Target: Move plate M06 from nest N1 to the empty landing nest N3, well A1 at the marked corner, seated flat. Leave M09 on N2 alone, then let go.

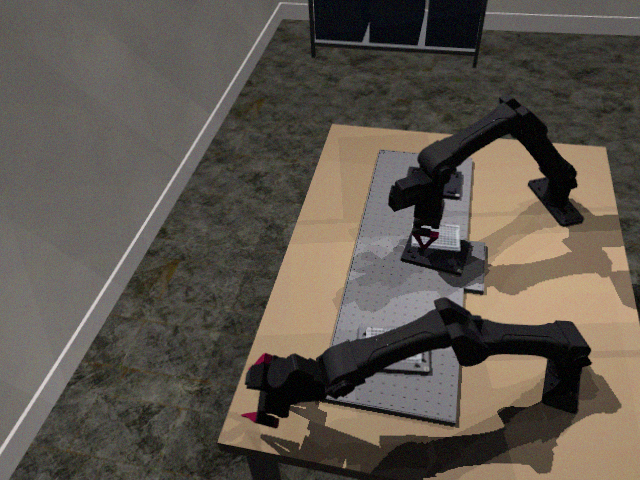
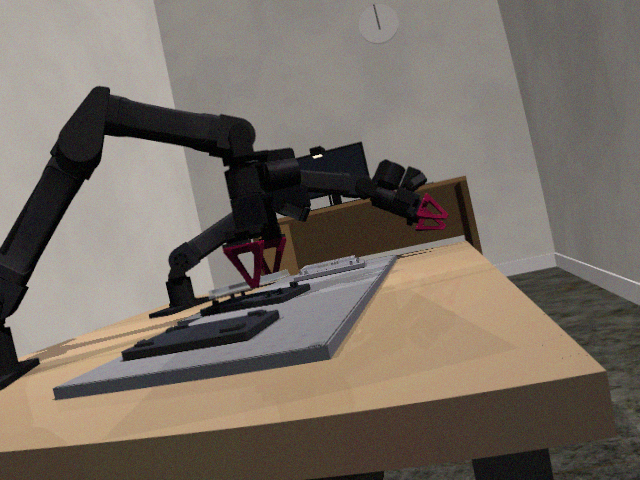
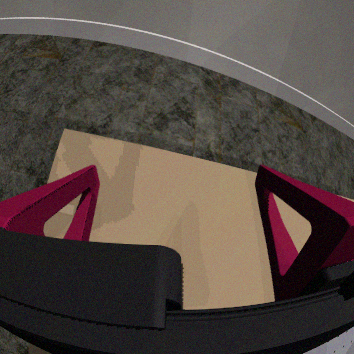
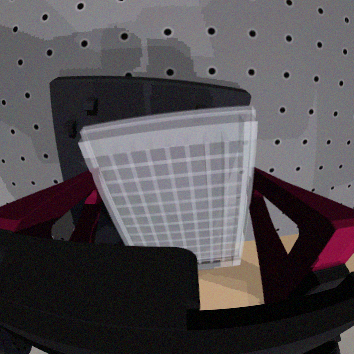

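Plate M06 [image 1: 450,236] [image 2: 228,287] [image 4: 168,197], a clear gridded well plate, sits on the black nest N1 [image 1: 439,259] [image 2: 256,297] [image 4: 105,95] in the middle of the grey perforated base [image 1: 390,286]. My right gripper [image 1: 426,238] [image 2: 253,267] [image 4: 174,175] points straight down, its red fingers pressed against the plate's two long sides. The empty black nest N3 [image 1: 455,185] [image 2: 199,333] lies farther along the base. Plate M09 [image 1: 375,331] [image 2: 330,266] rests on N2, partly hidden under my left arm. My left gripper [image 1: 256,388] [image 2: 434,214] [image 3: 176,173] is open and empty over the table's corner.
The wooden table [image 1: 309,267] [image 3: 182,211] ends just past the left gripper, with stone floor beyond. A dark cabinet [image 1: 394,24] stands at the back. A brown panel [image 2: 366,229] rises behind the table's far edge.
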